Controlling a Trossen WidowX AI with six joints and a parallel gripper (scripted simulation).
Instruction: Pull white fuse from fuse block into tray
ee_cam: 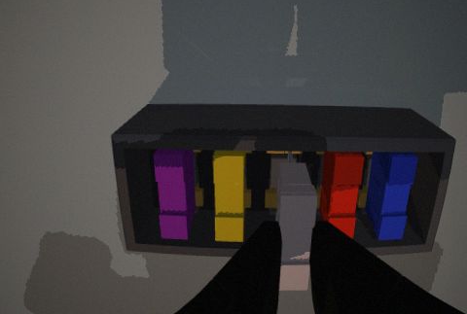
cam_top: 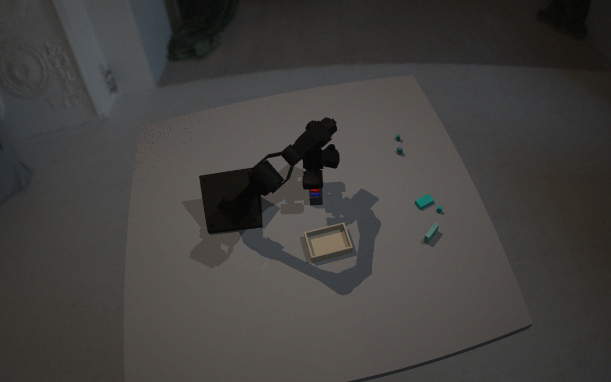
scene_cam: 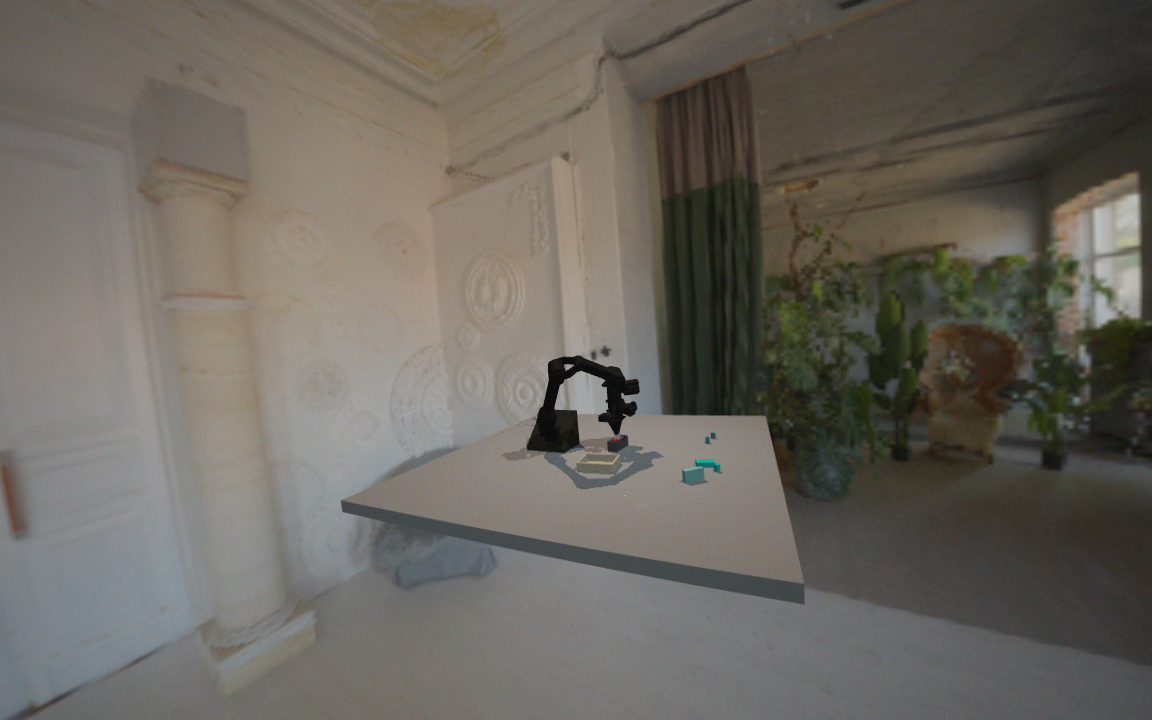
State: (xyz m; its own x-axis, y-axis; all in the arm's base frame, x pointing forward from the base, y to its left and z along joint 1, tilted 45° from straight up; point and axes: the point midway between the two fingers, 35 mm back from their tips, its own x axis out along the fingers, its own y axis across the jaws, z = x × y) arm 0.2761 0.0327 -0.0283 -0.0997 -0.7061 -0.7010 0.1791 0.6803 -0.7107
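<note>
The red fuse lies 3 cm below my gripper tip and 2 cm to the right of it. The rest, counted from my gripper tip: blue fuse 3 cm to the right, 3 cm below, 1 cm behind; then yellow fuse 3 cm below, 2 cm to the left; then white fuse 1 cm below.
</note>
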